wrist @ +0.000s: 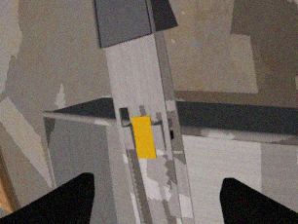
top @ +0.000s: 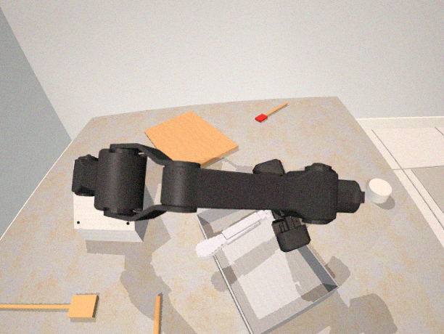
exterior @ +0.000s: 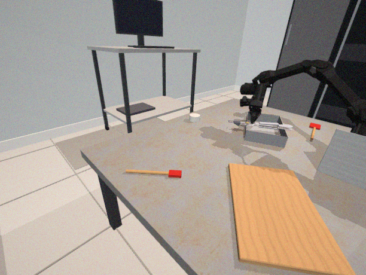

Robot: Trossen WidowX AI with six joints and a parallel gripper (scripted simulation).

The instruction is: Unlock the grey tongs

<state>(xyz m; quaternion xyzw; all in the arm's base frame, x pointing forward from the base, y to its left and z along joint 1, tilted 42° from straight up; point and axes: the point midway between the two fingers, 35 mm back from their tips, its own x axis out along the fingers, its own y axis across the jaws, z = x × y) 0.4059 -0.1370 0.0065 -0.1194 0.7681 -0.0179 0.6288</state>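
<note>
The yellow lock piece is 20 mm ahead of my gripper tip and 10 mm to the left of it. The rest, counted from my gripper tip: grey roasting tin: 90 mm to the right, 40 mm below, 40 mm behind; then wooden board: 430 mm to the left, 240 mm behind, 60 mm below.
</note>
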